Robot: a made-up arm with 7 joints. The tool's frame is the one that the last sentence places.
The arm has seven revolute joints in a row. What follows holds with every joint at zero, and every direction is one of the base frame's.
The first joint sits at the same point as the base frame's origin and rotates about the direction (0, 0.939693, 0.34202).
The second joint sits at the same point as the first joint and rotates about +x.
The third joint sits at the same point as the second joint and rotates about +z.
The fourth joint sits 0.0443 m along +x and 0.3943 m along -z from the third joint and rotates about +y.
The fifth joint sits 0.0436 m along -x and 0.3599 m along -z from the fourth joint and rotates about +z.
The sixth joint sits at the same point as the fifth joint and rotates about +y.
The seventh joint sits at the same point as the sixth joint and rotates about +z.
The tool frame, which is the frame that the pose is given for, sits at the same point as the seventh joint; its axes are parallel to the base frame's.
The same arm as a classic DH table. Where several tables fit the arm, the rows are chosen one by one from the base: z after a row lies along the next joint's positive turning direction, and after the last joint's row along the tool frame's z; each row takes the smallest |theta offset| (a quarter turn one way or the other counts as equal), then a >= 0, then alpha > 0; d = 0 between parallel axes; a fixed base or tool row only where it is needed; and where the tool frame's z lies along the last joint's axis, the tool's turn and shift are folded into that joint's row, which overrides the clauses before.
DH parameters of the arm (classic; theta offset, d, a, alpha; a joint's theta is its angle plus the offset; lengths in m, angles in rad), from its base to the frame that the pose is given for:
base (fixed): 0.0000 0.0000 0.0000 -1.2218
joint 1: 1.5708 0.0000 0.0000 1.5708
joint 2: 1.2218 0.0000 0.0000 -1.5708
joint 3: -1.5708 -0.3943 0.0443 -1.5708
joint 4: 0.0000 0.0000 -0.0436 1.5708
joint 5: 0.0000 -0.3599 0.0000 -1.5708
joint 6: 0.0000 0.0000 0.0000 1.5708
joint 7: 0.0000 0.0000 0.0000 0.0000

